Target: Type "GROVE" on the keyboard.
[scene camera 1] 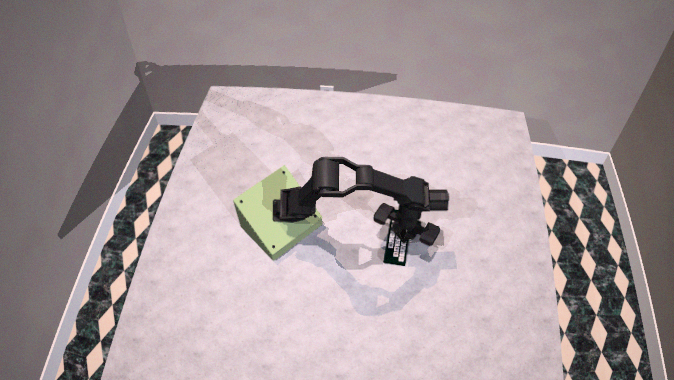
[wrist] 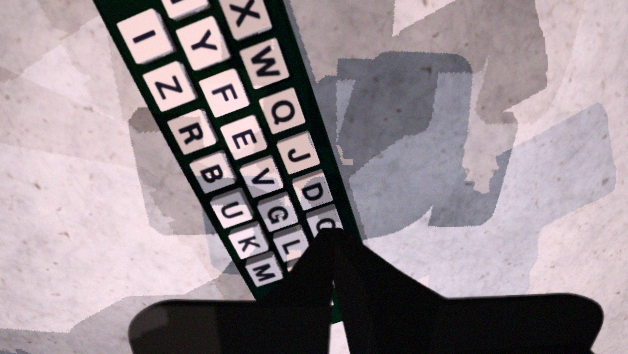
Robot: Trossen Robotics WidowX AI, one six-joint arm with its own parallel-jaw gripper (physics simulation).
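Seen in the pictures: gripper, fingertip midpoint: (scene camera 1: pixel 404 241) (wrist: pixel 330 237); arm's base, link origin: (scene camera 1: pixel 283 211).
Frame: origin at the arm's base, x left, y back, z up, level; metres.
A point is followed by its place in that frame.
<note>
A dark green keyboard (scene camera 1: pixel 395 261) @[z -0.071, x -0.180, y -0.299 m] (wrist: pixel 112 20) @[z -0.071, x -0.011, y -0.328 m] with white letter keys lies on the table, partly under my gripper. In the wrist view I see the G key (wrist: pixel 279 215) @[z -0.066, x -0.108, y -0.323 m], the R key (wrist: pixel 192 132) @[z -0.066, x -0.059, y -0.322 m], the V key (wrist: pixel 262 178) @[z -0.066, x -0.091, y -0.330 m] and the E key (wrist: pixel 244 139) @[z -0.066, x -0.074, y -0.335 m]. The O key (wrist: pixel 326 223) @[z -0.066, x -0.125, y -0.337 m] is partly hidden by the fingertips. My gripper (scene camera 1: pixel 405 237) @[z -0.056, x -0.127, y -0.336 m] (wrist: pixel 330 237) @[z -0.056, x -0.127, y -0.336 m] is shut and empty, with its tips over the lower edge of the O key. I cannot tell whether the tips touch the key. Keys beyond the L key (wrist: pixel 292 246) @[z -0.066, x -0.124, y -0.317 m] are hidden behind the fingers.
The arm stands on a light green block (scene camera 1: pixel 260 220) @[z 0.008, x -0.029, y 0.069 m] left of the keyboard on the pale table (scene camera 1: pixel 300 320) @[z -0.082, x -0.317, y -0.005 m]. Shadows of the arm fall across the table and keyboard. Table edges show at the left, right and back, with a patterned floor (scene camera 1: pixel 595 260) beyond.
</note>
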